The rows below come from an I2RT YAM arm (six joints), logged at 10 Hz.
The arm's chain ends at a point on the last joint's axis. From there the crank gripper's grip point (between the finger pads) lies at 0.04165 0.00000 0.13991 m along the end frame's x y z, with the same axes.
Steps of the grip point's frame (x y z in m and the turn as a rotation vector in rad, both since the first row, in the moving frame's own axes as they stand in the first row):
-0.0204, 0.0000, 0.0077, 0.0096, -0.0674, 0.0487
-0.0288, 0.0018, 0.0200, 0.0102, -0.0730, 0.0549
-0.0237, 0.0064, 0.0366, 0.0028, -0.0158, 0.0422
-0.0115, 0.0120, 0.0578, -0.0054, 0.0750, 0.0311
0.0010, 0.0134, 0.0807, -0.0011, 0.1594, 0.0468
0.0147, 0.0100, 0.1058, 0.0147, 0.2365, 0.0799
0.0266, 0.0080, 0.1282, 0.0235, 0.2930, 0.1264
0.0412, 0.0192, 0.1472, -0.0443, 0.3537, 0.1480
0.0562, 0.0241, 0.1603, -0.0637, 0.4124, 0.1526
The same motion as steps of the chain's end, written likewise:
-0.0109, -0.0004, 0.0052, 0.0096, -0.0674, 0.0487
-0.0185, 0.0012, 0.0173, 0.0102, -0.0730, 0.0549
-0.0215, 0.0051, 0.0360, 0.0028, -0.0158, 0.0422
-0.0218, 0.0098, 0.0613, -0.0054, 0.0750, 0.0311
-0.0206, 0.0108, 0.0891, -0.0011, 0.1594, 0.0468
-0.0168, 0.0074, 0.1194, 0.0147, 0.2365, 0.0799
-0.0118, 0.0033, 0.1461, 0.0235, 0.2930, 0.1264
-0.0036, 0.0038, 0.1705, -0.0443, 0.3537, 0.1480
0.0050, 0.0055, 0.1891, -0.0637, 0.4124, 0.1526

